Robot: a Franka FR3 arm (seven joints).
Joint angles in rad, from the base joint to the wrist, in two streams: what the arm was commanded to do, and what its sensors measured. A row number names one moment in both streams.
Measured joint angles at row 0: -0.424, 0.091, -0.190, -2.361, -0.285, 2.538, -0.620
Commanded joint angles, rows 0 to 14: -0.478, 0.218, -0.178, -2.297, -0.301, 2.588, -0.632; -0.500, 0.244, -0.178, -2.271, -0.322, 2.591, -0.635; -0.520, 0.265, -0.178, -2.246, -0.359, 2.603, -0.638; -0.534, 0.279, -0.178, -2.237, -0.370, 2.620, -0.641; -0.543, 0.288, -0.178, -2.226, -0.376, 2.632, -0.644; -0.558, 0.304, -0.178, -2.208, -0.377, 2.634, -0.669; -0.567, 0.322, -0.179, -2.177, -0.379, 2.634, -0.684; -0.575, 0.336, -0.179, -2.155, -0.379, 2.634, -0.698; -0.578, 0.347, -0.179, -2.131, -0.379, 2.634, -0.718; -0.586, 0.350, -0.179, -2.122, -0.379, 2.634, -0.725; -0.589, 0.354, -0.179, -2.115, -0.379, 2.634, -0.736; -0.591, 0.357, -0.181, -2.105, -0.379, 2.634, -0.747; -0.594, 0.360, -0.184, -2.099, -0.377, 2.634, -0.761; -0.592, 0.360, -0.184, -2.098, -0.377, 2.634, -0.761; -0.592, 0.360, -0.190, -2.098, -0.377, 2.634, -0.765
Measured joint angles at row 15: -0.567, 0.287, -0.190, -2.130, -0.359, 2.604, -0.746
